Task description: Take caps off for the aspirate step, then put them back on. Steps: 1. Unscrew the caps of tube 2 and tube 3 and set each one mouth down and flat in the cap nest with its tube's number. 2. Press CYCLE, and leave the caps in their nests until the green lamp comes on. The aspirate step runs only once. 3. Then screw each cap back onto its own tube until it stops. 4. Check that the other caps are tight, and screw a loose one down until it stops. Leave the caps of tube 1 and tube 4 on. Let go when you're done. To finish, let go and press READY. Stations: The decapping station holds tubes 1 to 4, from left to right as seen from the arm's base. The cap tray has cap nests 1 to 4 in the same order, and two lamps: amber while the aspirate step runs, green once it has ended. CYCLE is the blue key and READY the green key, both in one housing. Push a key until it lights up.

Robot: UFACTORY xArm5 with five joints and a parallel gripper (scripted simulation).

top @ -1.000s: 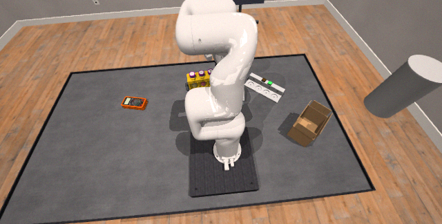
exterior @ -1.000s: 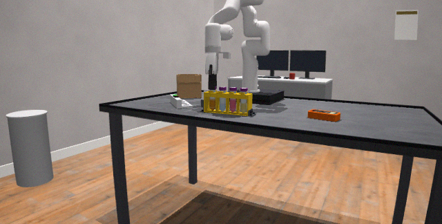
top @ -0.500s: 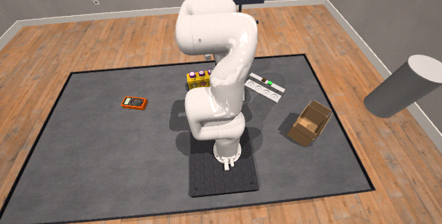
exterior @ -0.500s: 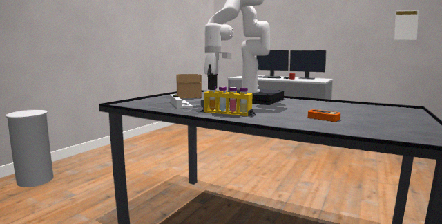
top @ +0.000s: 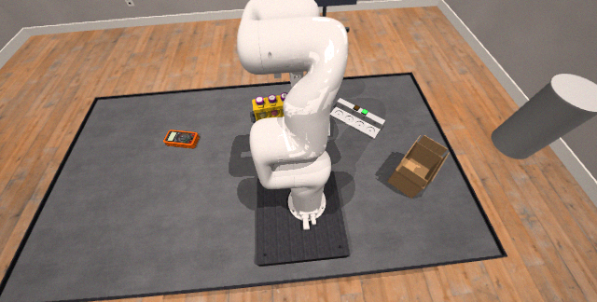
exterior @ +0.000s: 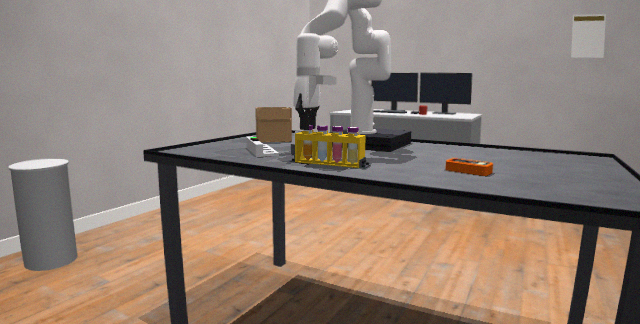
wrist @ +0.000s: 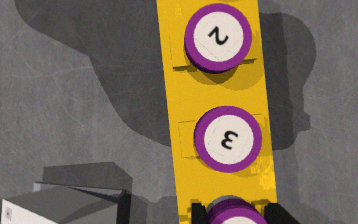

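My gripper is now 150 mm past the green ready key, 80 mm to the left of it and 60 mm above it. From my hand the other things lie so: blue cycle key: 150 mm behind, 60 mm below, 40 mm to the right; then grey key housing: 130 mm behind, 70 mm below, 60 mm to the right.
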